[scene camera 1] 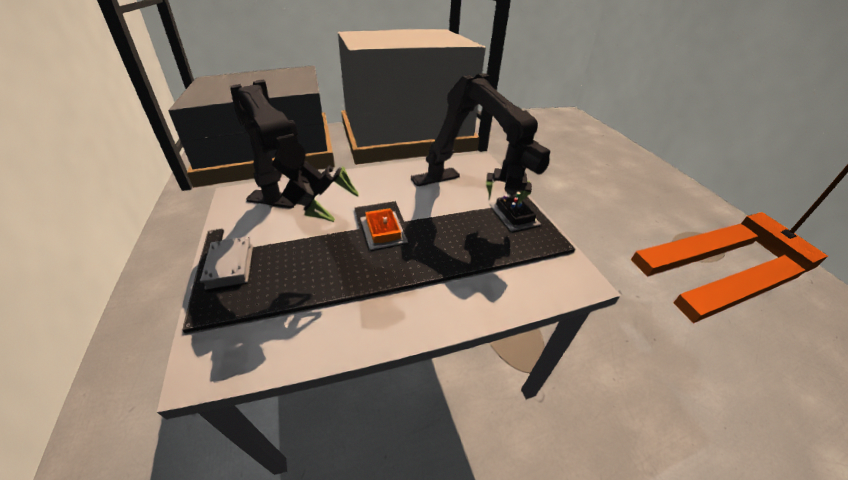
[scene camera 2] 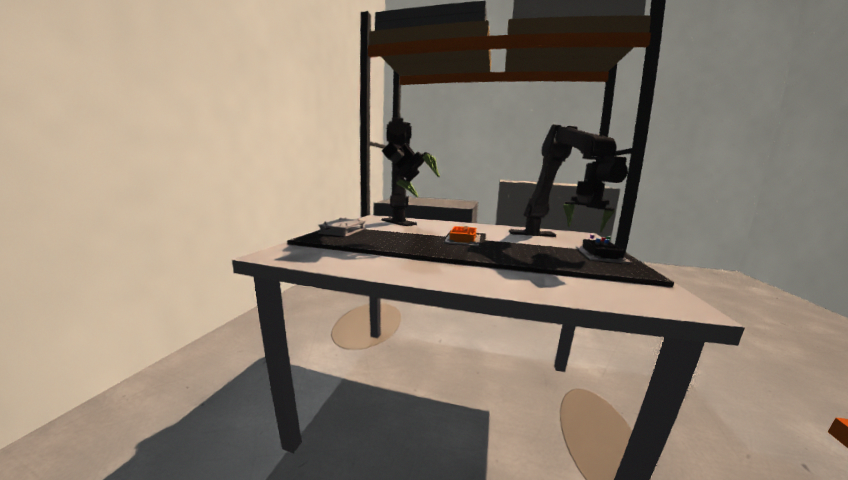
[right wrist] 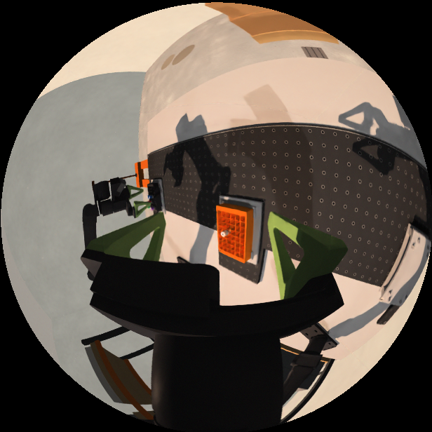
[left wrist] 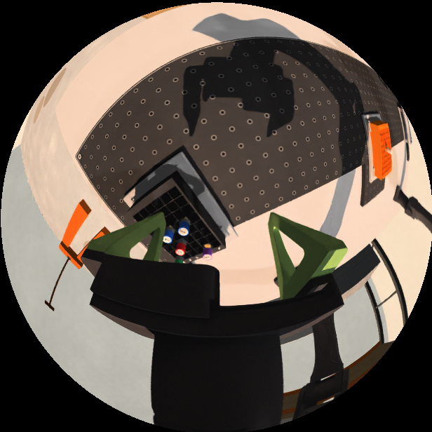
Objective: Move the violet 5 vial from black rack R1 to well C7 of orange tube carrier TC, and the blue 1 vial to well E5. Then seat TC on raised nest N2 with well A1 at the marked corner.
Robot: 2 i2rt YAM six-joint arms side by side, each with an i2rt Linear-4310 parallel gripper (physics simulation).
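Frame: origin at the left arm's base, x ahead, y left, z up, level; metres.
Where they show: left gripper, fingertip midpoint: [scene camera 1: 503, 201] [scene camera 2: 584, 229]; right gripper, fingertip midpoint: [scene camera 1: 346, 208] [scene camera 2: 428, 186]; left arm's base, link origin: [scene camera 1: 435, 177] [scene camera 2: 531, 234]; right arm's base, link origin: [scene camera 1: 273, 199] [scene camera 2: 398, 222].
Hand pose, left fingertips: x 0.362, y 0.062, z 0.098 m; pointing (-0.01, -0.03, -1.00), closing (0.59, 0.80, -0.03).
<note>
Each offset is from my left fingertips to the top centre of the thing. Level surfaces: height alone.
Black rack R1 @[0.013 m back, 0.075 m left, 0.047 m down] [scene camera 1: 524, 218] [scene camera 2: 602, 249] [left wrist: 170, 193] stands at the right in both scene views. The violet vial [left wrist: 207, 253] is upright near its corner; two blue vials [left wrist: 183, 229] [left wrist: 168, 236] stand farther in, their numbers too small to read surely. My left gripper [scene camera 1: 504, 200] [scene camera 2: 586, 228] [left wrist: 216, 217] is open and empty, over the rack's back side. Orange carrier TC @[0.110 m back, 0.382 m right, 0.048 m down] [scene camera 1: 386, 238] [scene camera 2: 462, 237] [left wrist: 383, 162] [right wrist: 249, 232] sits mid-board on a grey nest and holds a white-capped vial. My right gripper [scene camera 1: 345, 207] [scene camera 2: 427, 186] [right wrist: 216, 217] is open and empty, behind and left of TC. Pale raised nest N2 @[0.137 m back, 0.856 m right, 0.040 m down] [scene camera 1: 227, 261] [scene camera 2: 342, 227] [right wrist: 406, 265] is at the left.
A red vial [left wrist: 180, 248] and a green vial [left wrist: 179, 261] stand near the violet one, the green one partly hidden by the left gripper's body. A black perforated board @[0.085 m down] [scene camera 1: 333, 276] [scene camera 2: 404, 248] lies under the rack and the nests. Large boxes [scene camera 1: 410, 89] stand behind the table.
</note>
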